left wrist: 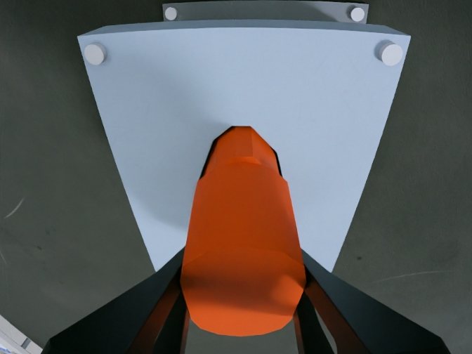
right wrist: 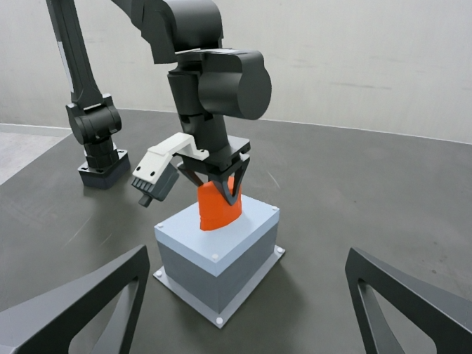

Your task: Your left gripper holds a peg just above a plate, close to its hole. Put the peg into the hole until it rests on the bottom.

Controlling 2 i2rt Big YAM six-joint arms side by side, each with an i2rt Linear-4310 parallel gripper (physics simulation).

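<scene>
An orange peg (left wrist: 242, 215) (right wrist: 215, 209) with a many-sided outline stands about upright, its lower end in the hole of the pale blue plate (left wrist: 325, 90) (right wrist: 185, 235). In the left wrist view a thin dark rim of the hole shows along both sides of the peg's far end. A good part of the peg stands above the plate; its bottom is hidden. My left gripper (left wrist: 241, 253) (right wrist: 221, 199) is shut on the upper part of the peg, with its fingertips above the plate. My right gripper (right wrist: 248, 257) is open and empty, away from the plate.
The plate is the top of a grey box (right wrist: 192, 272) on a wider base flange (right wrist: 220, 320) with pale bolts at its corners. The left arm (right wrist: 200, 100) rises above it. A dark arm base (right wrist: 104, 172) stands at the back left, before a pale wall (right wrist: 350, 60).
</scene>
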